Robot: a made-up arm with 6 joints. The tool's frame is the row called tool. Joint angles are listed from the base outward. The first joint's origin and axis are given. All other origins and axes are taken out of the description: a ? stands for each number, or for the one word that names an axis. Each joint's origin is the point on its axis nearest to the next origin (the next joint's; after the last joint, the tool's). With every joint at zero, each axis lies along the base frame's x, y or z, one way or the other. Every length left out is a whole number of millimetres.
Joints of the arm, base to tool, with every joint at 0 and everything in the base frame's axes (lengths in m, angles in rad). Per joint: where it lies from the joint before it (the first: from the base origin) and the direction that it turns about. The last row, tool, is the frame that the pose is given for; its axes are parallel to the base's.
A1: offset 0 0 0.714 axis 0 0 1
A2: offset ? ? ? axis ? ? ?
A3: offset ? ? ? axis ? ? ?
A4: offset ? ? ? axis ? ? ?
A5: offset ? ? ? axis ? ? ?
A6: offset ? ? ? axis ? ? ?
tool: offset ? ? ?
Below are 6 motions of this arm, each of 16 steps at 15 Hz.
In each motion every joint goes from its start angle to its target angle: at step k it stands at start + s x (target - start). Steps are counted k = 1, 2, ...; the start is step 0. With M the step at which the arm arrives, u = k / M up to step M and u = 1 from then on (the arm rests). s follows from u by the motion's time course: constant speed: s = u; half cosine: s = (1 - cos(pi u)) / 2; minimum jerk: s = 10 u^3 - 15 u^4 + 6 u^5.
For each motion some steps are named. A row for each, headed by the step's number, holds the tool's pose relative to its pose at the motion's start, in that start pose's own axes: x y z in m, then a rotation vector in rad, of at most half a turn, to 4 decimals.
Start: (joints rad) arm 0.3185 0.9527 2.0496 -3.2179 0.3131 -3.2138
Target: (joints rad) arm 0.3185 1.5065 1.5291 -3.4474 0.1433 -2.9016
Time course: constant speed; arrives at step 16
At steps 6, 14, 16:
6: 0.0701 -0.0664 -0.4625 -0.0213 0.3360 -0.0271
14: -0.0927 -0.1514 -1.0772 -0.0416 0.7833 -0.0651
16: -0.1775 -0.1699 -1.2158 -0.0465 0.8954 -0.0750

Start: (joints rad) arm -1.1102 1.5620 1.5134 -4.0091 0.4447 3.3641
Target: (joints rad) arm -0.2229 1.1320 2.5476 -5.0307 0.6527 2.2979
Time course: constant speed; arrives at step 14
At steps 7, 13, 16:
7: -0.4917 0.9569 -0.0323 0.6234 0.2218 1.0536
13: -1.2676 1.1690 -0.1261 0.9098 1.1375 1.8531
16: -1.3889 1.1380 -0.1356 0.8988 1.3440 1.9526

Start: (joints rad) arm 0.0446 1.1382 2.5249 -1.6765 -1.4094 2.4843
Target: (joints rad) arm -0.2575 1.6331 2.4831 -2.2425 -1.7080 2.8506
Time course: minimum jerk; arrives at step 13
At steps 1, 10, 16:
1: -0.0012 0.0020 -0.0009 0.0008 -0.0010 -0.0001
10: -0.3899 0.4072 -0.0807 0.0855 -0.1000 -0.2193
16: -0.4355 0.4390 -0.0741 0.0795 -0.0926 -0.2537

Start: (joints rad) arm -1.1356 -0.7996 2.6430 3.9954 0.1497 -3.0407
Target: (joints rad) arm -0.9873 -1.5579 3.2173 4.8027 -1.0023 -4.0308
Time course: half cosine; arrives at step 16
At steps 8, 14, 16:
8: -0.2333 -0.5459 0.3954 -0.0740 -0.8875 -0.4318
14: -0.6698 -0.7468 0.5890 -0.5513 -1.3586 -0.3925
16: -0.7056 -0.7509 0.5967 -0.5992 -1.3682 -0.3778

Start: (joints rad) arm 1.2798 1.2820 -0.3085 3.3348 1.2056 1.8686
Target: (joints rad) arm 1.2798 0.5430 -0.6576 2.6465 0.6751 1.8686
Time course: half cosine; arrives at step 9
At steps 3, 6, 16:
3: -0.0779 -0.0612 -0.0367 0.0815 0.0781 0.2639
6: -0.2068 -0.2014 -0.1093 0.2621 0.2301 0.7861
16: -0.2539 -0.2797 -0.1421 0.3626 0.3101 1.0389

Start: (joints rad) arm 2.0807 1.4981 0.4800 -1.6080 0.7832 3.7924
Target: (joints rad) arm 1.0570 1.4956 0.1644 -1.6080 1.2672 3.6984
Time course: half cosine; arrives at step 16
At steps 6, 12, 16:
6: 0.2627 0.3378 -0.1815 0.1418 0.0851 0.3975
12: 0.4301 1.0601 -0.3098 0.3182 0.1507 1.1019
16: 0.4117 1.2505 -0.3007 0.3483 0.1459 1.2888

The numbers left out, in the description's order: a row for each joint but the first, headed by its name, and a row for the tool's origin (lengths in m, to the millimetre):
A2: xyz 0.189 0 0, axis 0 1 0
A3: xyz 0 0 0.604, axis 0 -1 0
A4: xyz 0.759 0 0.199, axis -1 0 0
A5: xyz 0 0 0, axis 0 -1 0
A6: xyz 0.162 0 0, axis -1 0 0
tool: xyz 0 0 0

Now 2 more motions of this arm.
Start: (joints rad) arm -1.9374 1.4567 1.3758 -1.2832 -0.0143 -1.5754
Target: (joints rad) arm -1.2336 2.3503 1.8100 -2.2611 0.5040 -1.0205
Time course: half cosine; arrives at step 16
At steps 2, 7, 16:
2: 0.0071 -0.0513 0.0221 0.0137 -0.0095 -0.0107
7: -0.0310 -0.5396 0.2552 0.1017 -0.1763 -0.1093
16: -0.4697 -1.1504 0.7033 0.0069 -0.6581 -0.2903

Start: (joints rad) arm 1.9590 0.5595 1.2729 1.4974 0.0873 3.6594
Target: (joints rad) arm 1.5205 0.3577 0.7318 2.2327 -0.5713 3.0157
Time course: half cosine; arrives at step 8
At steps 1, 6, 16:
1: -0.0005 -0.0168 0.0165 -0.0133 -0.0264 -0.0318
6: -0.1458 -0.2657 0.4046 -0.3751 -0.6769 -0.3711
16: -0.1917 -0.2861 0.4693 -0.4579 -0.7781 -0.3613

